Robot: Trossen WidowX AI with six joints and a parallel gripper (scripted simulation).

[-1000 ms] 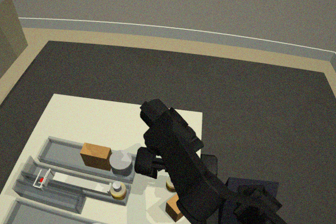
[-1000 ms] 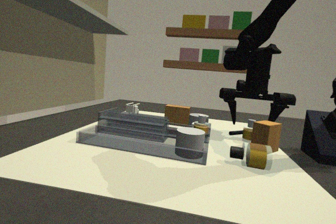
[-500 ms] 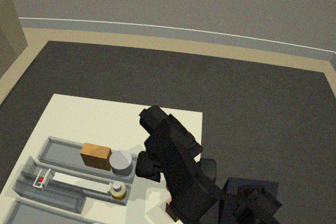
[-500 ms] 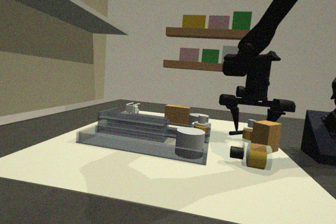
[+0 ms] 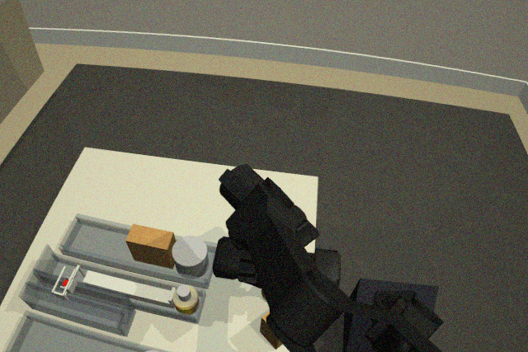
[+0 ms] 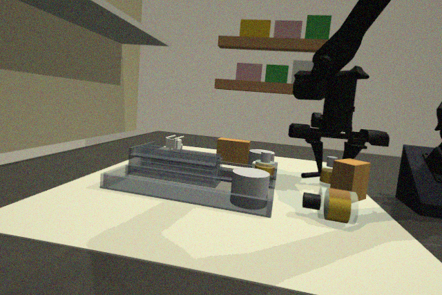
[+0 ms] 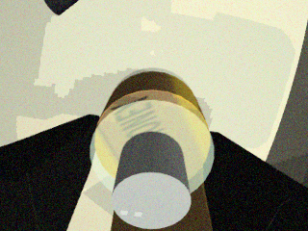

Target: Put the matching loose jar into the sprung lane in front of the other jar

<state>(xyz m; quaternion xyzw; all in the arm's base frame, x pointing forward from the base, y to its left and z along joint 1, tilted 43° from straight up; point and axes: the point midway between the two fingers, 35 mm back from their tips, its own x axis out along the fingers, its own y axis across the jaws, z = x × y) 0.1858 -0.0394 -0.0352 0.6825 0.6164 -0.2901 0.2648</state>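
Right now the black rod is 90 mm to the right of my gripper tip, 20 mm below it and 10 mm behind it.
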